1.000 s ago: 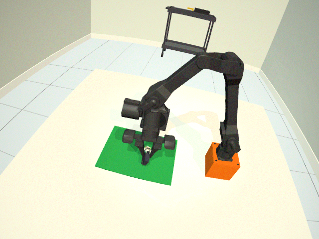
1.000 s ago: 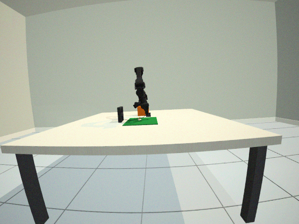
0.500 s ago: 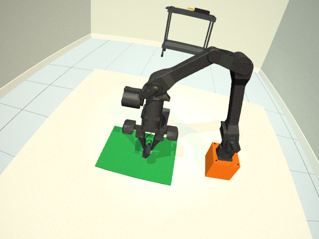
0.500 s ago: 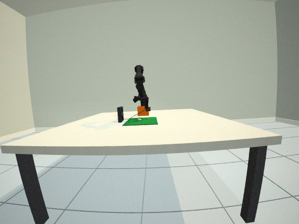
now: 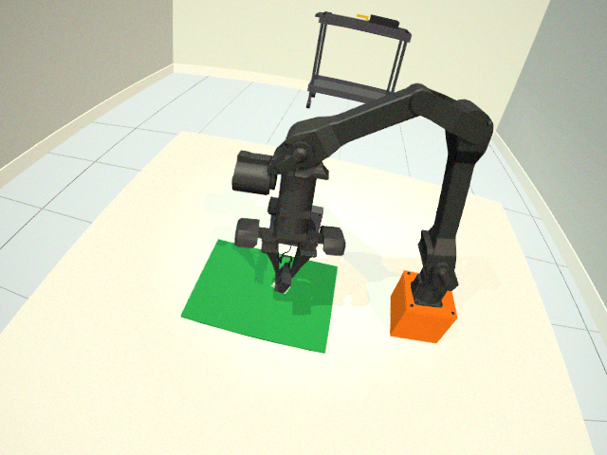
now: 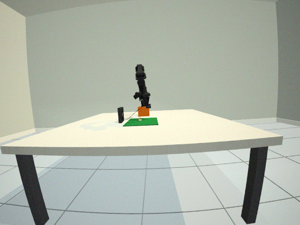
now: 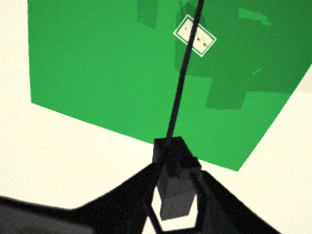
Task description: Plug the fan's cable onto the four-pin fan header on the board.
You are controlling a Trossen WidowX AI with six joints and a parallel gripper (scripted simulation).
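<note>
Now: the white four-pin fan header 120 mm below my gripper tip, 70 mm to the right of it and 10 mm ahead of it. From my gripper tip the other things lie so: dark plug (10 mm to the left); then green board (130 mm below, 50 mm to the right, 40 mm ahead); then fan (210 mm to the right, 60 mm below).
</note>
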